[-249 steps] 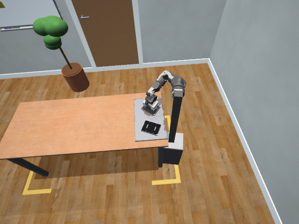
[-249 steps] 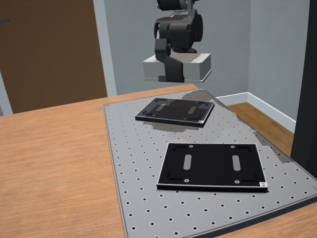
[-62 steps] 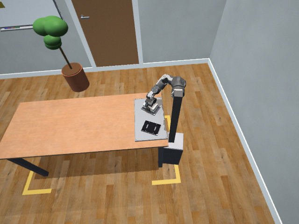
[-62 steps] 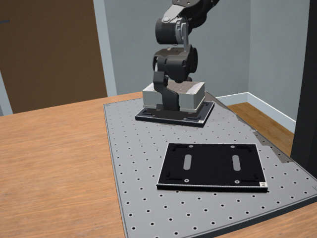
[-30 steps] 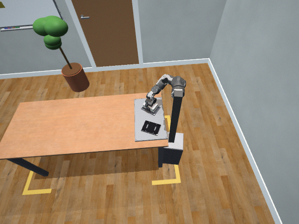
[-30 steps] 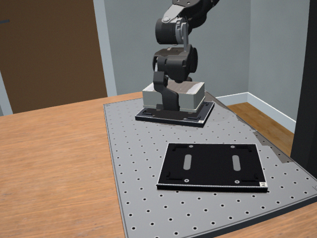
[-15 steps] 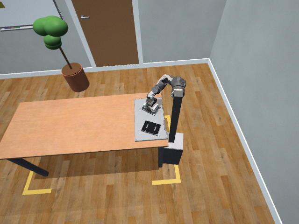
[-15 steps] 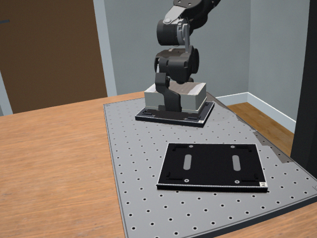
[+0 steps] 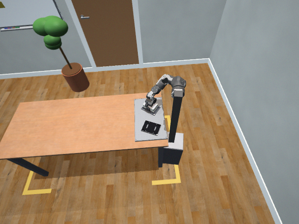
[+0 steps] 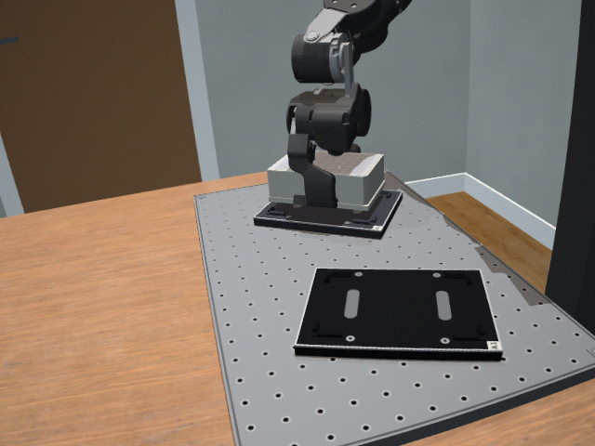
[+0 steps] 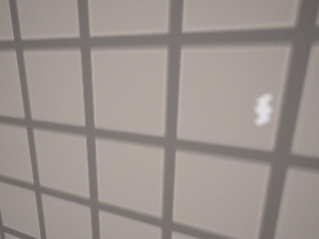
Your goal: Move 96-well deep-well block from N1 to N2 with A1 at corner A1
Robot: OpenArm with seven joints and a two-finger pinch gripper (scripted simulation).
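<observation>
Now: the white 96-well deep-well block 2 cm above my hand. Also, from my hand: black nest N1: 23 cm to the left, 4 cm behind, 3 cm below; then A1 label: 30 cm to the left, 10 cm behind, 2 cm below; then black nest N2: 3 cm below.
</observation>
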